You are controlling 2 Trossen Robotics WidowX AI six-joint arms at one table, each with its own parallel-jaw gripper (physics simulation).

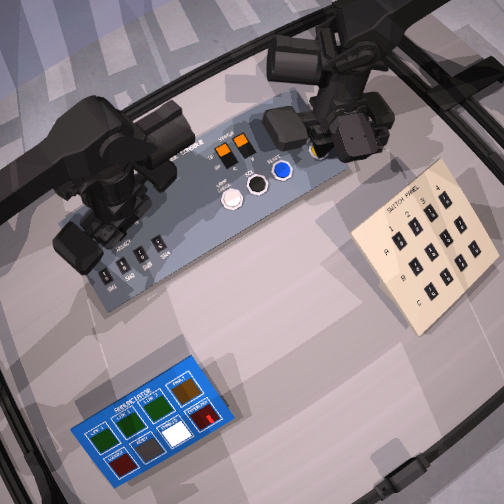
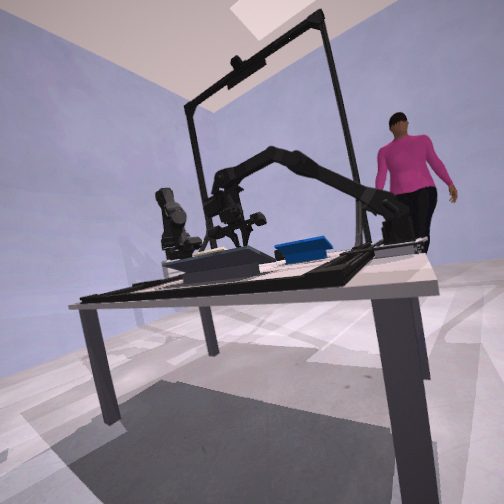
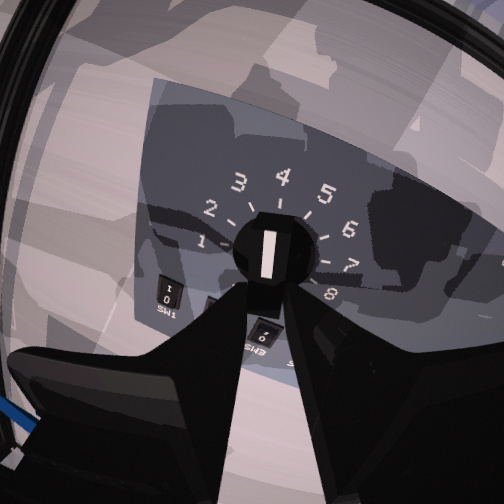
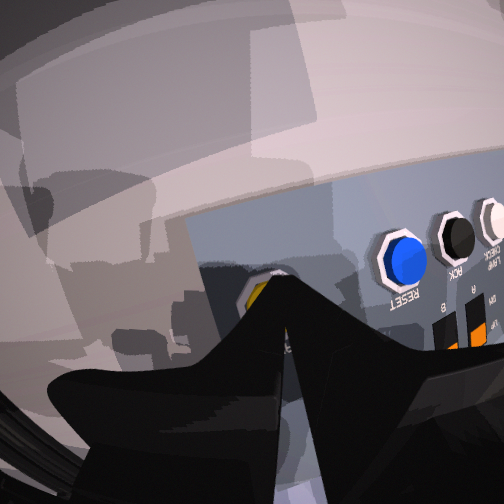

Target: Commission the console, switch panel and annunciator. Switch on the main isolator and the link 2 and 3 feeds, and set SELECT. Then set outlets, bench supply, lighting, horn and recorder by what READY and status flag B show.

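Observation:
The grey console (image 1: 200, 235) (image 2: 225, 260) lies at the back of the table. My left gripper (image 3: 265, 295) (image 1: 107, 231) is shut on its black SELECT knob (image 3: 274, 250), and the knob's white pointer stands at 4. My right gripper (image 4: 282, 281) (image 1: 320, 144) is shut and empty, with its tips on the yellow button (image 4: 255, 292) at the console's right end. The cream switch panel (image 1: 380, 250) lies to the right. The blue annunciator (image 1: 194, 365) (image 2: 302, 248) lies at the front; its ENABLED tile (image 1: 176, 433) glows white and its READY tile (image 1: 149, 450) is grey.
On the console are two orange rockers (image 1: 223, 152), a blue RESET button (image 1: 281, 170) (image 4: 407, 261), a black ACK button (image 1: 257, 184) and a white lamp-check button (image 1: 232, 199). A black frame (image 1: 450, 115) surrounds the table. A person in pink (image 2: 407, 165) stands behind it.

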